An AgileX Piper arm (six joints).
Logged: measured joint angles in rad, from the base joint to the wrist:
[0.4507, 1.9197, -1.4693, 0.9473, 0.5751, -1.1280]
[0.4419, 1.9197, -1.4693, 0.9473, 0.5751, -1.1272]
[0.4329, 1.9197, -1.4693, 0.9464, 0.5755, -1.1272]
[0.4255, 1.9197, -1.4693, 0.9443, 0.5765, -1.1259]
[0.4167, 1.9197, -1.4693, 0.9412, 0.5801, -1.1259]
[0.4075, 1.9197, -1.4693, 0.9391, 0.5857, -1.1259]
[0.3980, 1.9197, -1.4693, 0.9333, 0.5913, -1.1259]
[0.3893, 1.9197, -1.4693, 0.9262, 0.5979, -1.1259]
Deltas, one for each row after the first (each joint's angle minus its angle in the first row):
[-0.0088, 0.0000, 0.0000, 0.0000, 0.0000, 0.0008]
[-0.0178, 0.0000, 0.0000, -0.0009, 0.0004, 0.0008]
[-0.0252, 0.0000, 0.0000, -0.0030, 0.0014, 0.0021]
[-0.0340, 0.0000, 0.0000, -0.0061, 0.0050, 0.0021]
[-0.0432, 0.0000, 0.0000, -0.0082, 0.0106, 0.0021]
[-0.0527, 0.0000, 0.0000, -0.0140, 0.0162, 0.0021]
[-0.0614, 0.0000, 0.0000, -0.0211, 0.0228, 0.0021]

